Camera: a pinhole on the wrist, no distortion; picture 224 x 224 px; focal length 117.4 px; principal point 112.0 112.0 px. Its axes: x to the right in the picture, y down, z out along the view. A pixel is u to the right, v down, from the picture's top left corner.
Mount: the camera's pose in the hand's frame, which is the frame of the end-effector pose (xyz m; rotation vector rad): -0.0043 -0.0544 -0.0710 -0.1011 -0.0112 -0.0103
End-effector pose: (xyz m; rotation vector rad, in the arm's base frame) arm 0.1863 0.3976 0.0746 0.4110 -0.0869 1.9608
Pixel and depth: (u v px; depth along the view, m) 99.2 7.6 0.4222
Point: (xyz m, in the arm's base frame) 0.6486 0.4120 0.3694
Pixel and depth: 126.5 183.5 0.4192
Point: 0.0314 0.2577 0.4207
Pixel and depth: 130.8 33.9 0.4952
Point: 0.5738 0.4825 0.4816
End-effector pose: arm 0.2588 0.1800 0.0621 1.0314 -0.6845 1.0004
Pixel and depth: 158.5 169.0 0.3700
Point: 0.1657 -0.0041 0.3477
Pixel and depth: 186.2 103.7 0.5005
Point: 0.4160 -0.1229 0.4715
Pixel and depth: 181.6 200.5 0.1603
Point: 0.2205 0.1532 0.1983
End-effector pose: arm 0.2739 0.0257 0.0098 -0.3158 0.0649 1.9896
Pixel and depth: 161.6 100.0 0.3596
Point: 0.2115 0.2311 0.2608
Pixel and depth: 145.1 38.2 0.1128
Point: 0.3567 0.1062 0.0613
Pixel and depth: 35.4 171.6 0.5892
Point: 0.0611 -0.3621 0.5413
